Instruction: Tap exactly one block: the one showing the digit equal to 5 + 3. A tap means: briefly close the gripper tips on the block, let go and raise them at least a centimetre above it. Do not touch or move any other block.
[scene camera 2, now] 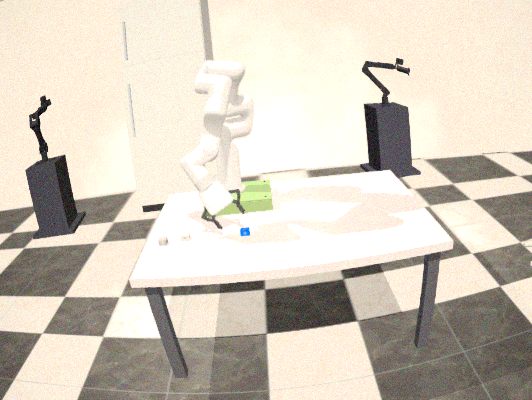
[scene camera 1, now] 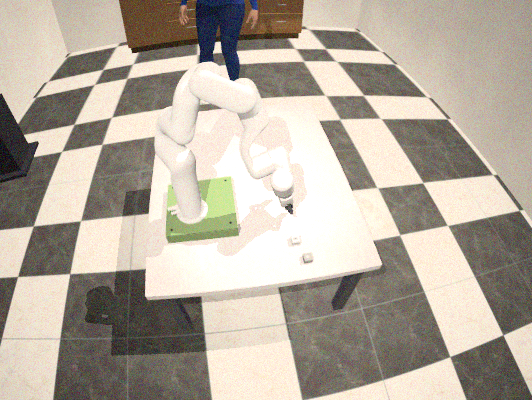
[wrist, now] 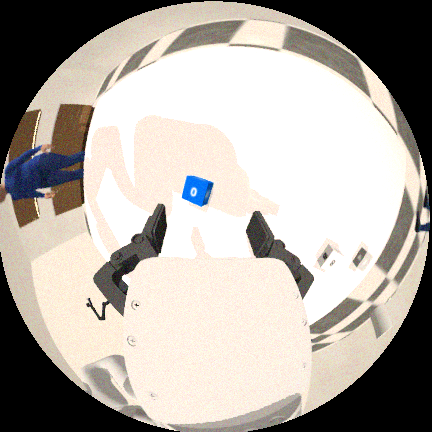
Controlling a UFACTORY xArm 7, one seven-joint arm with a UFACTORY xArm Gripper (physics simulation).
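My gripper (scene camera 1: 289,209) (scene camera 2: 231,220) (wrist: 208,217) is open and empty above the table. A blue block (scene camera 2: 245,231) (wrist: 197,190) shows a white 0 on a face in the wrist view, just beyond the gap between the fingertips; the arm hides it in scene camera 1. A white block (scene camera 1: 296,240) (scene camera 2: 186,237) (wrist: 328,256) sits to the right of the fingers in the wrist view; its small marks cannot be read surely. A greyish block (scene camera 1: 307,257) (scene camera 2: 163,241) (wrist: 361,256) stands apart, farther right; its digit is too small to read.
The white table (scene camera 1: 335,200) (scene camera 2: 350,245) carries the arm's green base (scene camera 1: 220,200) (scene camera 2: 260,202). The white block and the greyish block are near the table edge. A person (scene camera 1: 220,25) stands beyond the table. Two dark pedestals (scene camera 2: 52,195) (scene camera 2: 390,137) with small arms stand behind it.
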